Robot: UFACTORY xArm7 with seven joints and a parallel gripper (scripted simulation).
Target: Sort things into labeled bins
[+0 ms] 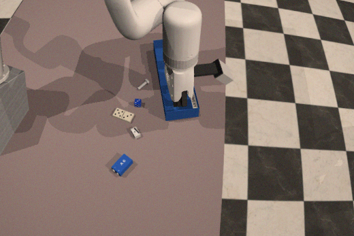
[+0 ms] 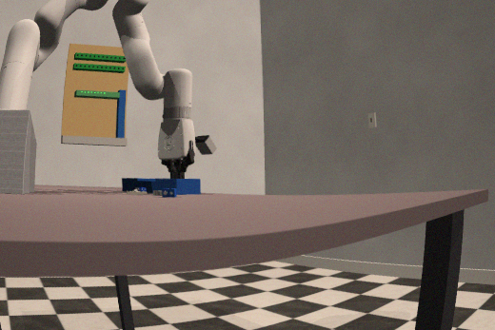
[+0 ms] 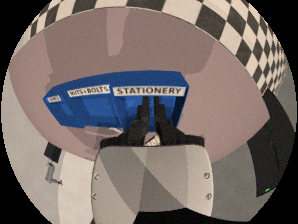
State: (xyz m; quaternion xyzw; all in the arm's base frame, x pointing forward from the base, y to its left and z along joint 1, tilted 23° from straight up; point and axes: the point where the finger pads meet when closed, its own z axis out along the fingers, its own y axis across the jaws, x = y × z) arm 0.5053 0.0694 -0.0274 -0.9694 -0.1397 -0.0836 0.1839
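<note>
Right now the blue three-part bin is 20 mm behind my hand, 80 mm to the left of it and 20 mm below it. Also, from my hand: blue die (110 mm behind, 10 mm to the right, 30 mm below); then bolt (100 mm behind, 60 mm to the left, 30 mm below); then white sharpener (100 mm behind, 90 mm to the right, 30 mm below).
</note>
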